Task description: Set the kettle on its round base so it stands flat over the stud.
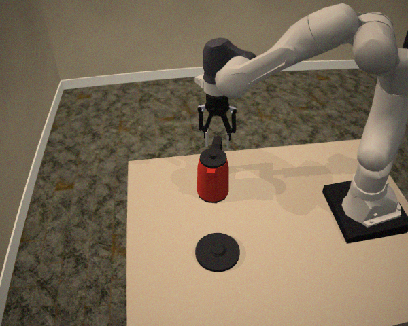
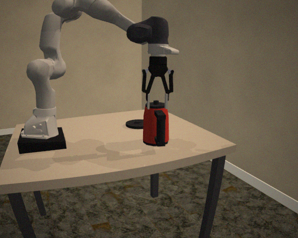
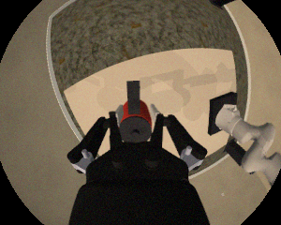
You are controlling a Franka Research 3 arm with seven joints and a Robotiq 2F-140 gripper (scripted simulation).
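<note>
The red kettle lies 10 mm ahead of my hand, 30 mm to the left of it and 110 mm below it. The rest, counted from my hand: round kettle base (20 mm ahead, 350 mm to the left, 190 mm below).
</note>
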